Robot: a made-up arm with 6 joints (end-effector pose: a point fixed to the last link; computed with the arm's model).
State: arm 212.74 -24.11 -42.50 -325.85 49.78 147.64
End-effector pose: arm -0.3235 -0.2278 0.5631 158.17 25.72 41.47
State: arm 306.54 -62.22 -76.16 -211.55 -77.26 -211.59
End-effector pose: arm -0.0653 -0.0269 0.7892 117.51 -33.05 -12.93
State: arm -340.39 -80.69 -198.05 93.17 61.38 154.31
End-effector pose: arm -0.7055 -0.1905 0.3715 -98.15 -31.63 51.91
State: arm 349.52 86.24 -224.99 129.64 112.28 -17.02
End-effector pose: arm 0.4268 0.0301 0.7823 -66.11 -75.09 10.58
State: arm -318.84 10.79 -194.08 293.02 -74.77 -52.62
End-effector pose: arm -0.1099 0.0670 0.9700 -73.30 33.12 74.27
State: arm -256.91 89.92 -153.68 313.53 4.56 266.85
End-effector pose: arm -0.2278 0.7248 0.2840 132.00 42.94 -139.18
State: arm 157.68 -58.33 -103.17 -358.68 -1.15 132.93
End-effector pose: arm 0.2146 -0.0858 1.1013 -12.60 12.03 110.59
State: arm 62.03 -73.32 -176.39 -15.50 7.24 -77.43
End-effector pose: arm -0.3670 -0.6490 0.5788 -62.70 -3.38 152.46
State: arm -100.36 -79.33 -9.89 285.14 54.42 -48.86
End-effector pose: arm -0.0764 -0.1980 0.5888 106.56 39.36 -53.28
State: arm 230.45 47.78 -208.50 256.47 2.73 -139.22
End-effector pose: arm -0.1572 -0.3178 1.0266 -15.59 10.68 165.78
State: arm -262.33 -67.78 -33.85 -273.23 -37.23 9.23
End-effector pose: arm 0.1240 0.1254 0.7403 -78.50 13.53 -27.61
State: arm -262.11 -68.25 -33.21 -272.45 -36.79 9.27
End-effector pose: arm 0.1232 0.1265 0.7355 -79.06 14.01 -26.93
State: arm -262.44 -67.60 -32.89 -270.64 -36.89 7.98
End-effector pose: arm 0.1235 0.1307 0.7279 -80.99 13.65 -27.69
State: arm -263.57 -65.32 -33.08 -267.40 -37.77 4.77
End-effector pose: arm 0.1253 0.1388 0.7162 -84.84 11.93 -30.40
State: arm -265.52 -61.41 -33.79 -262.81 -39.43 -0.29
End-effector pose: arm 0.1287 0.1498 0.7000 -90.53 8.56 -34.66
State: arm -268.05 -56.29 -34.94 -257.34 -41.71 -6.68
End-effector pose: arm 0.1334 0.1615 0.6803 -97.47 3.62 -39.42
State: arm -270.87 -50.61 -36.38 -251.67 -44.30 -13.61
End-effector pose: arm 0.1387 0.1718 0.6592 -104.90 -2.31 -43.57
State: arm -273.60 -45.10 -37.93 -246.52 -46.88 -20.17
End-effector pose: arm 0.1437 0.1796 0.6398 -112.05 -8.24 -46.42
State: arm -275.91 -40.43 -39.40 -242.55 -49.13 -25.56
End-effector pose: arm 0.1480 0.1850 0.6247 -118.11 -13.27 -47.96
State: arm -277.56 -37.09 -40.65 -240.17 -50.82 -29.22
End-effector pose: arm 0.1516 0.1886 0.6158 -122.26 -16.83 -48.67
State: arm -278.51 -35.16 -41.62 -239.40 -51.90 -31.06
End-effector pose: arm 0.1544 0.1908 0.6134 -124.16 -18.94 -49.16
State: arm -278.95 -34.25 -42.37 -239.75 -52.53 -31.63
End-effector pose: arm 0.1567 0.1921 0.6154 -124.33 -20.07 -49.69
